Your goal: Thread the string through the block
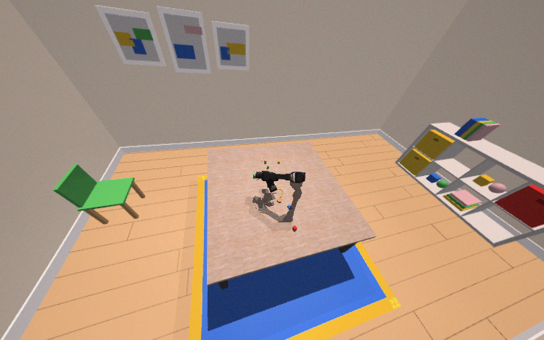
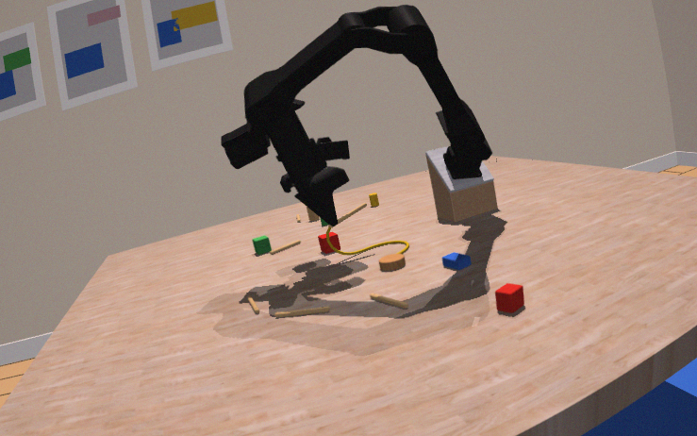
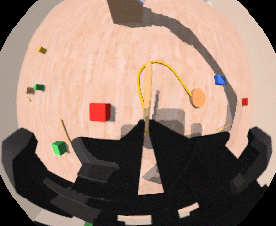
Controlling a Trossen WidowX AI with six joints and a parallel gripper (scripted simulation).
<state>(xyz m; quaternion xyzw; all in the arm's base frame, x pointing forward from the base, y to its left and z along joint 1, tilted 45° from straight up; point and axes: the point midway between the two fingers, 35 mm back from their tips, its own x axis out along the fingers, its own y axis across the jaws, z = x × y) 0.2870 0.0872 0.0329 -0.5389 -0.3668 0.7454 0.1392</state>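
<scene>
Now: gripper tip 60 mm past the round wooden button, 110 mm to the right of it and 50 mm above it. Also, from my gripper tip: blue block 140 mm behind, 190 mm to the left, 50 mm below; green cube 130 mm ahead, 200 mm to the right, 50 mm below; thin wooden stick 10 mm behind.
</scene>
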